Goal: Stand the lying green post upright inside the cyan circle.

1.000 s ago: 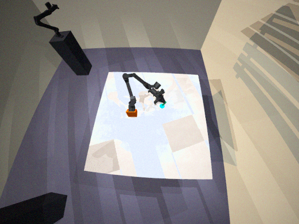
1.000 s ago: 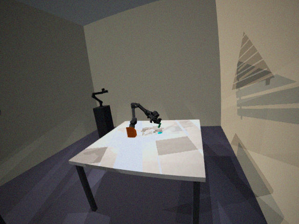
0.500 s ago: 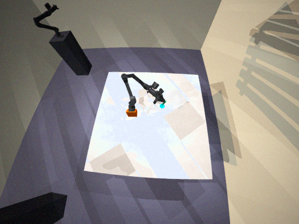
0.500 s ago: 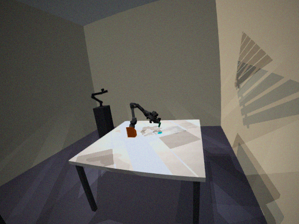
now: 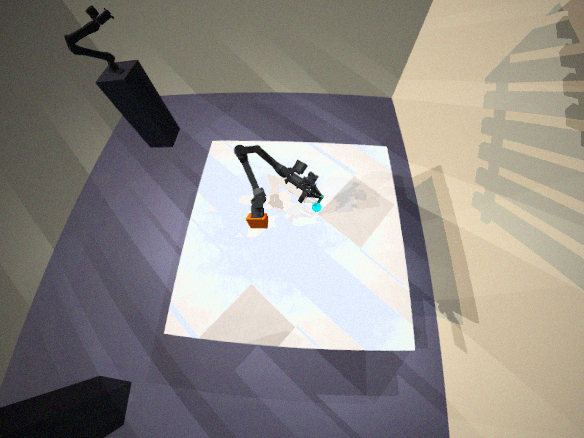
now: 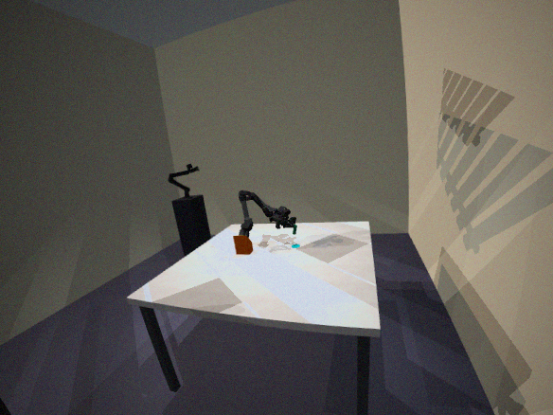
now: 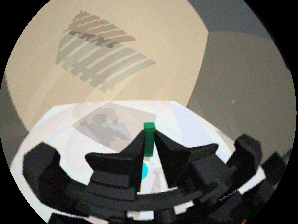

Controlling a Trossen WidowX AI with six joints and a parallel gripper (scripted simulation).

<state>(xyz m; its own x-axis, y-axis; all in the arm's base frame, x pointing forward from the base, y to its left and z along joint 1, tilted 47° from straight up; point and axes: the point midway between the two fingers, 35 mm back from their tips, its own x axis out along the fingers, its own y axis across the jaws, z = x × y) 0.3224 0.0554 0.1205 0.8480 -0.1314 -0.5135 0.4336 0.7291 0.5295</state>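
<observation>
Right now the cyan circle is 15 cm below my gripper tip, 1 cm to the left of it and 1 cm behind it. Round my gripper tip: small green post 2 cm below.
</observation>
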